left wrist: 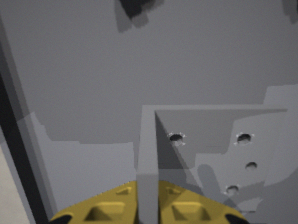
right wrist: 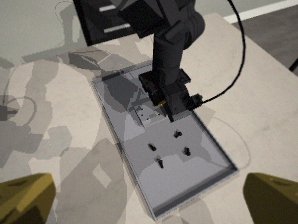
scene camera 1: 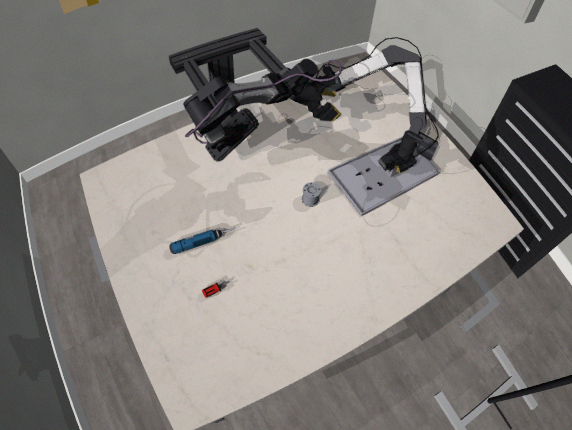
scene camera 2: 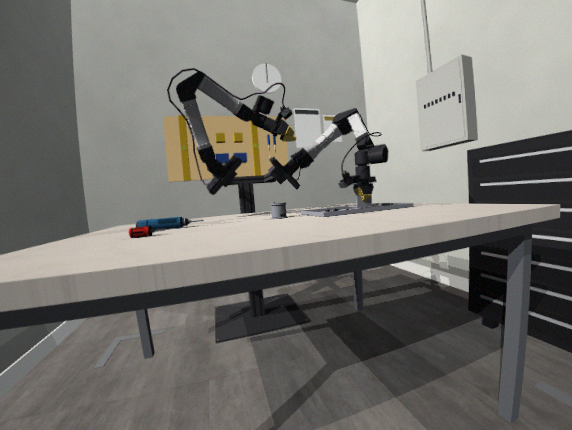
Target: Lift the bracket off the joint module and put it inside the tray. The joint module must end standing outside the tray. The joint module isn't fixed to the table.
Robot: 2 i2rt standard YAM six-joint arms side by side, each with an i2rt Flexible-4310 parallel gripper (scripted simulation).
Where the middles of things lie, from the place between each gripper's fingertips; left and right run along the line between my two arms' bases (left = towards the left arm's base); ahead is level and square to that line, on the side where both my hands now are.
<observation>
My left gripper is now 30 mm past the grey L-shaped bracket (left wrist: pixel 208 158), 20 mm above it and 10 mm to the right of it. Also, from my left hand: grey tray (scene camera 2: pixel 376 206) 40 mm below, 30 mm behind, 10 mm to the right.
My right hand is 17 cm short of the grey L-shaped bracket, 21 cm to the right of it and 32 cm above it. Also, from my right hand: grey tray 16 cm ahead, 18 cm to the left, 34 cm below.
</observation>
